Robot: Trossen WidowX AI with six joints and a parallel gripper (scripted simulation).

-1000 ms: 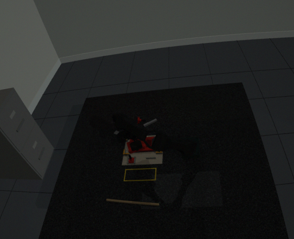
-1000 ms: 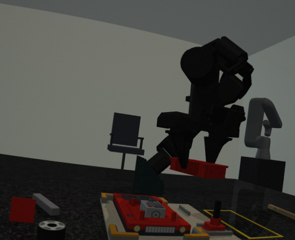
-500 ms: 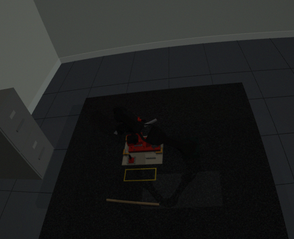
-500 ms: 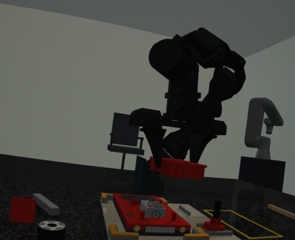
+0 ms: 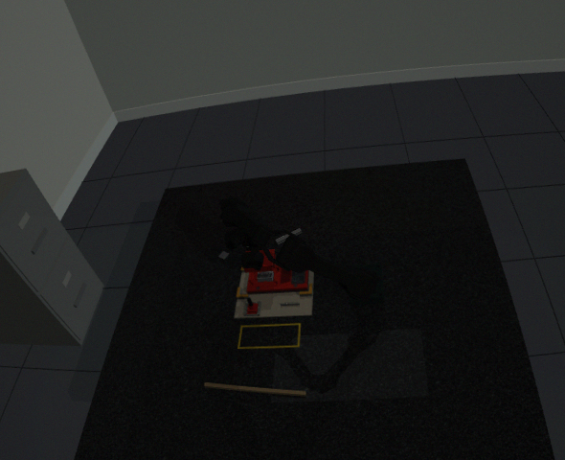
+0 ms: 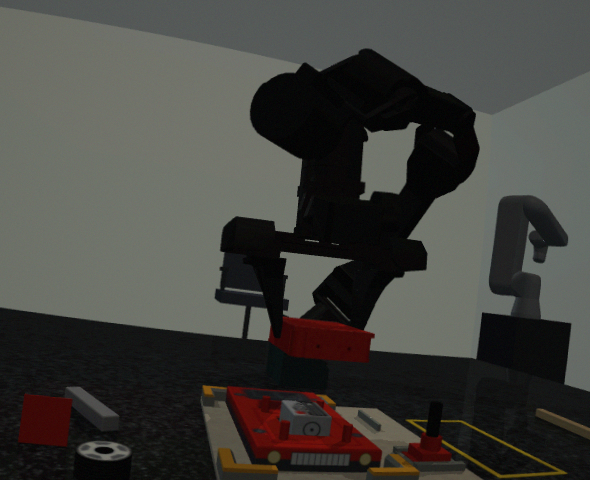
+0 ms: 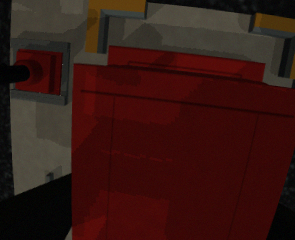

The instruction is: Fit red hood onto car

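Right now the grey engine block is 80 mm below my gripper tip. Also, from my gripper tip: orange-cornered jig (30 mm behind, 10 mm to the left, 90 mm below); black wheel (90 mm ahead, 160 mm to the right, 100 mm below); red hood (10 mm above).
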